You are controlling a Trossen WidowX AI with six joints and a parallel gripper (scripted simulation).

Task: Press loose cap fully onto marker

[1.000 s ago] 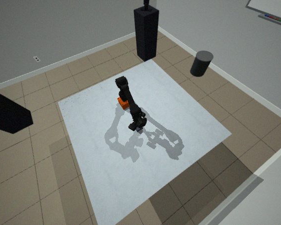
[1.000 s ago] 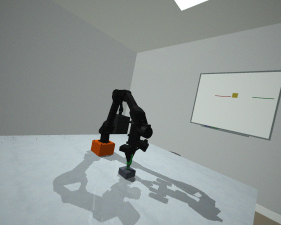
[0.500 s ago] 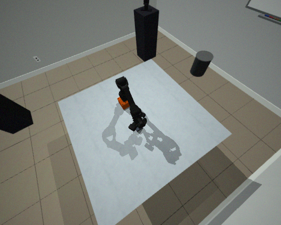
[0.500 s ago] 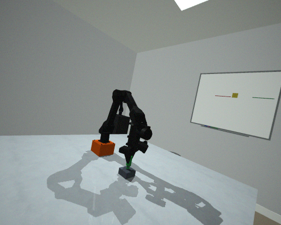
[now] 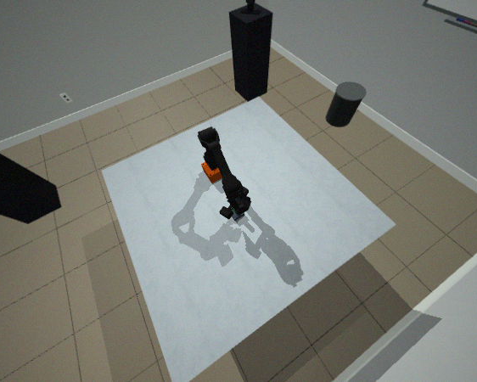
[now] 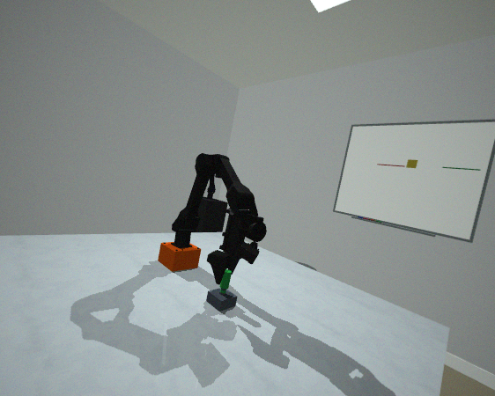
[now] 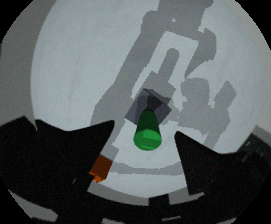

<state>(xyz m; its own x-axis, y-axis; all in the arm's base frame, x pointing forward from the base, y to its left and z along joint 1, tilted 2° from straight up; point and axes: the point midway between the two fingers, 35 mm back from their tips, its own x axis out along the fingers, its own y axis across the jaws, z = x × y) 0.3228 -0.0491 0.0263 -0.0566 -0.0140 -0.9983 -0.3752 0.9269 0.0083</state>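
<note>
Now: the green cap 1 cm ahead of my gripper tip.
</note>
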